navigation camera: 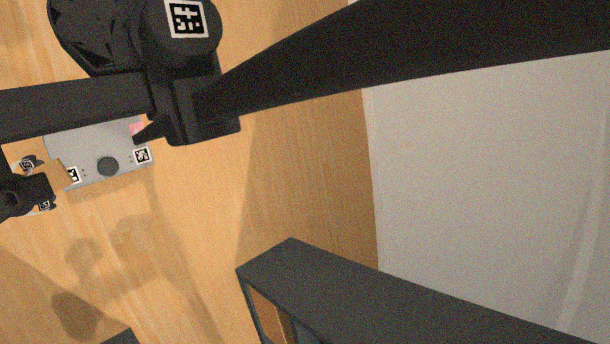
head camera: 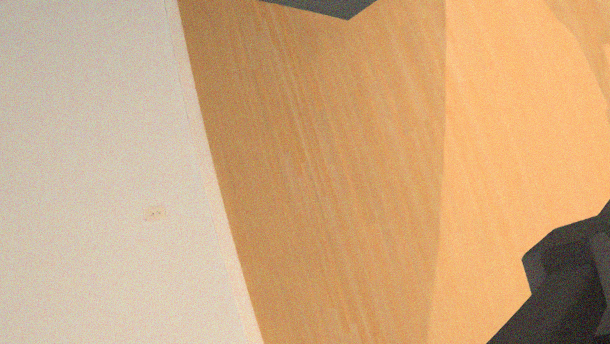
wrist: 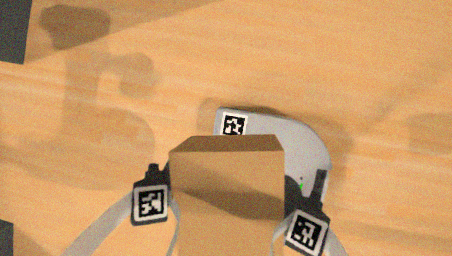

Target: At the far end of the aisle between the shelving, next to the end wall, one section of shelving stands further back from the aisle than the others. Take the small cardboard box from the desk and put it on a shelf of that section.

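Frame: origin at the robot's base, x ahead, y left, z up, level; centimetres.
Where they show: gripper, fingertip midpoint: (wrist: 233, 183); robot's base at its link origin: (navigation camera: 108, 164).
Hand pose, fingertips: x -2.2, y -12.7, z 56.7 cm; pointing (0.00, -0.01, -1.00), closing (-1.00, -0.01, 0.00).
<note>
Each offset is from my fingertips to the top centre of the thing. "pt": to the spot under its first point. Level surfaces: height alone.
A small cardboard box @[dx -0.2, dy +0.9, dz +5.4 cm] (navigation camera: 60, 175) (wrist: 227, 200) is held between the fingers of my gripper (navigation camera: 43, 184) (wrist: 233, 183). In the wrist view the fingers press on its two sides, and it hangs above my grey base. In the navigation view it shows at the left, beside the base. Dark shelving (navigation camera: 350, 290) stands at the bottom of the navigation view, with an orange-brown box partly visible inside. A dark corner of shelving (head camera: 345, 7) shows at the top of the head view. I cannot tell which section is set back. The desk does not show.
A pale wall (head camera: 90, 125) (navigation camera: 475, 175) meets the wooden floor @[dz -56.6 cm] (head camera: 325, 175) (navigation camera: 310, 175) (wrist: 375, 60). More dark edges @[pt dx +79.2, dy -12.7, dz -50.7 cm] (navigation camera: 122, 339) (wrist: 14, 30) show at the navigation view's bottom left and the wrist view's left. My grey base (navigation camera: 95, 145) (wrist: 300, 145) stands on the floor.
</note>
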